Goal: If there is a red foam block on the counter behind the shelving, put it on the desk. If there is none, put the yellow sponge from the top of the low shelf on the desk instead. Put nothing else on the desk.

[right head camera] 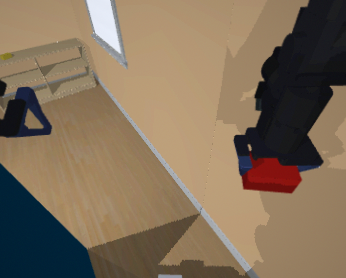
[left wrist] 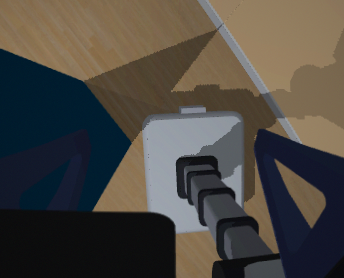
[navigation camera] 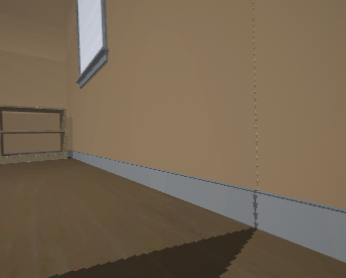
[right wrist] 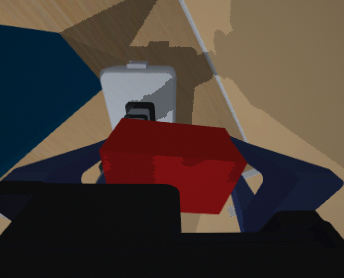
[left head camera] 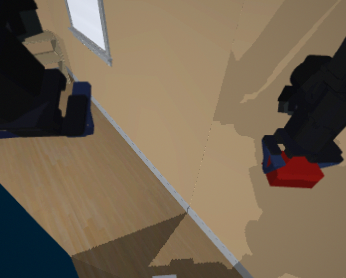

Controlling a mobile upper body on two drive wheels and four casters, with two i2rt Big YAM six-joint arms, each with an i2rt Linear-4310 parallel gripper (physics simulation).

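Places are measured from the left arm's base along level axes (x ahead, y left, z up), in centimetres.
Where they show: left gripper, between the fingertips: [right head camera: 24, 131] [left wrist: 172, 138] [left head camera: 60, 131]; right gripper, between the fingertips: [right head camera: 263, 173] [right wrist: 172, 139].
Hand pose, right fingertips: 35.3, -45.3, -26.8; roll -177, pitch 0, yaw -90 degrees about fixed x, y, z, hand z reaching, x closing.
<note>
After its pixels a point has its place, as x, y, z.
A red foam block [left head camera: 295, 176] {31.2, -43.9, -23.1} [right head camera: 272, 177] {31.2, -44.5, -22.5} [right wrist: 165, 172] {35.7, -44.8, -22.3} is held between the fingers of my right gripper [left head camera: 300, 161] [right head camera: 275, 165] [right wrist: 172, 139] {35.3, -45.3, -26.8}, in the air in front of the wall. My left gripper [left head camera: 79, 111] [left wrist: 172, 138] {33.7, -2.9, -13.7} is wide open, with no object between its fingers. A small yellow thing [right head camera: 6, 56] {237.9, 177.4, -77.1}, which looks like the sponge, lies on top of the low shelf [right head camera: 55, 48] {266.6, 131.5, -80.0} [navigation camera: 64, 132] {278.9, 102.0, -108.8} at the far left. The desk and the counter cannot be made out in these views.
A tan wall with a grey baseboard [left head camera: 150, 158] {124.5, -14.7, -127.5} [right head camera: 162, 160] {127.1, -11.4, -133.7} [navigation camera: 170, 181] {109.7, -23.3, -135.6} runs along the right. A window [left head camera: 89, 25] {197.2, 35.3, -43.3} [right head camera: 106, 25] {196.3, 34.7, -38.5} [navigation camera: 91, 37] {200.0, 37.2, -34.3} is on it. A dark blue surface [left head camera: 25, 235] {39.7, 27.7, -67.8} [right head camera: 40, 225] {41.8, 29.2, -72.6} [left wrist: 45, 100] {39.4, 27.5, -67.3} [right wrist: 40, 75] {31.6, 22.2, -92.6} lies at the left. My white base [left wrist: 162, 145] {17.2, -5.9, -115.0} [right wrist: 115, 87] {20.6, -6.8, -115.0} shows below.
</note>
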